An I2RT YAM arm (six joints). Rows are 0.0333 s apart.
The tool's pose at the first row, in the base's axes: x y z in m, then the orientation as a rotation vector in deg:
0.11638 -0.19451 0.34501 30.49 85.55 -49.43
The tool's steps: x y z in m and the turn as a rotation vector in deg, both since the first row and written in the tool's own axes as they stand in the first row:
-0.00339 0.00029 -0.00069 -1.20 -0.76 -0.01
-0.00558 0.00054 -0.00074 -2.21 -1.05 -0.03
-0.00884 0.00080 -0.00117 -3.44 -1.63 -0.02
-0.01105 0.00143 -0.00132 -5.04 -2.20 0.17
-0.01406 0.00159 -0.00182 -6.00 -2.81 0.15
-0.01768 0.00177 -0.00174 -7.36 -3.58 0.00
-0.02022 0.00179 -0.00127 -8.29 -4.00 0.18
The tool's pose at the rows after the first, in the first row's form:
0.11659 -0.19324 0.34823 29.22 85.29 -48.61
0.11702 -0.19269 0.35032 28.32 85.39 -47.87
0.11736 -0.19166 0.35344 27.13 85.29 -46.98
0.11802 -0.19080 0.35547 25.81 85.24 -45.66
0.11820 -0.18982 0.35836 24.79 85.01 -45.01
0.11884 -0.18917 0.36187 23.31 84.80 -44.17
0.11947 -0.18911 0.36437 22.55 84.65 -43.36

